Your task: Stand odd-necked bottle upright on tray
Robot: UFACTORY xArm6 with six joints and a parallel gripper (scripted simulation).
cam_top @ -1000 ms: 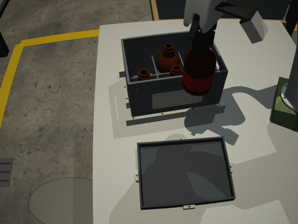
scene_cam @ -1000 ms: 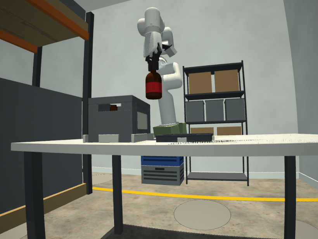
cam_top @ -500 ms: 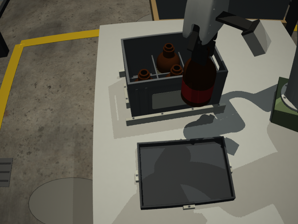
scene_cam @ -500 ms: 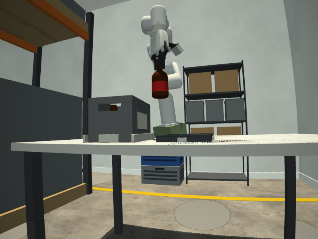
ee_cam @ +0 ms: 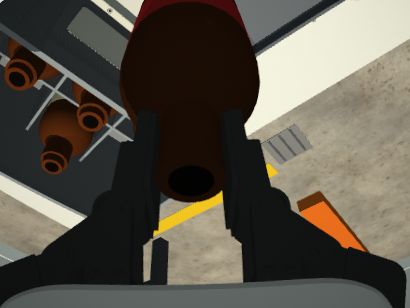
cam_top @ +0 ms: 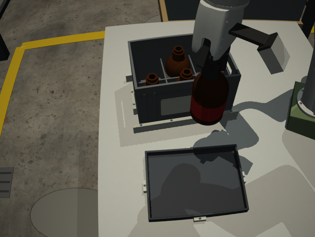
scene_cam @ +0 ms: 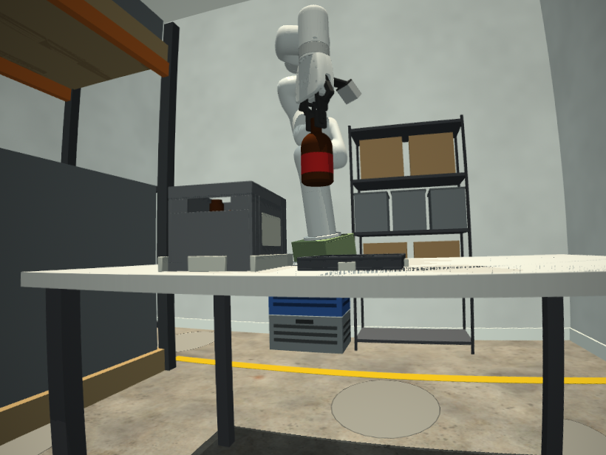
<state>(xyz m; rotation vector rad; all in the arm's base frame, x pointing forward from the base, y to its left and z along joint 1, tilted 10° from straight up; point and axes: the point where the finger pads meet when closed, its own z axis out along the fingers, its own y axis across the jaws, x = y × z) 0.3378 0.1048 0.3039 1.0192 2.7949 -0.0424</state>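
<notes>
My hand is 70 mm above the glass bottle. The rest, counted from my hand: dark tray: 320 mm below, 90 mm to the left, 20 mm ahead; dark crate: 250 mm below, 200 mm to the right, 20 mm ahead.
</notes>
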